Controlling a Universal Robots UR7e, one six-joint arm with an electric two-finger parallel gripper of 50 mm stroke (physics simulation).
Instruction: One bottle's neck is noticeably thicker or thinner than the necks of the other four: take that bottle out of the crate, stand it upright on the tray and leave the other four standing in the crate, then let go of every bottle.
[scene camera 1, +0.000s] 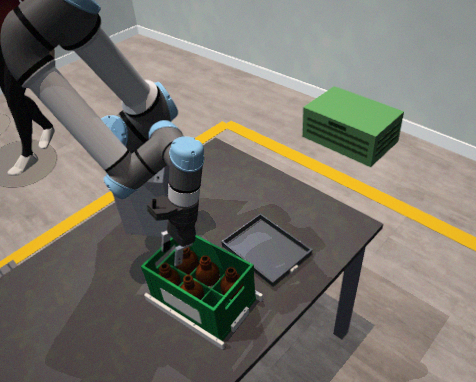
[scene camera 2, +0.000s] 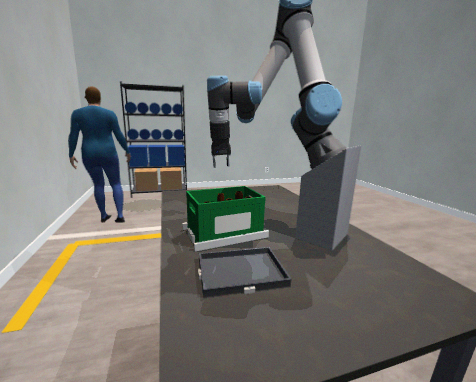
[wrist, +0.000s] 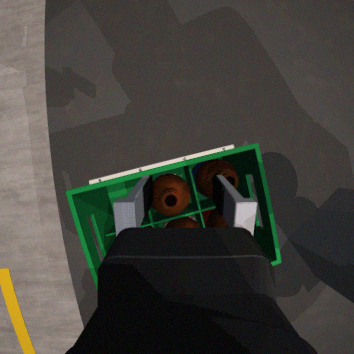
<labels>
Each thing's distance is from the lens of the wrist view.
my gripper (wrist: 182, 187): 17 cm
bottle (wrist: 202, 172): 34 cm
</labels>
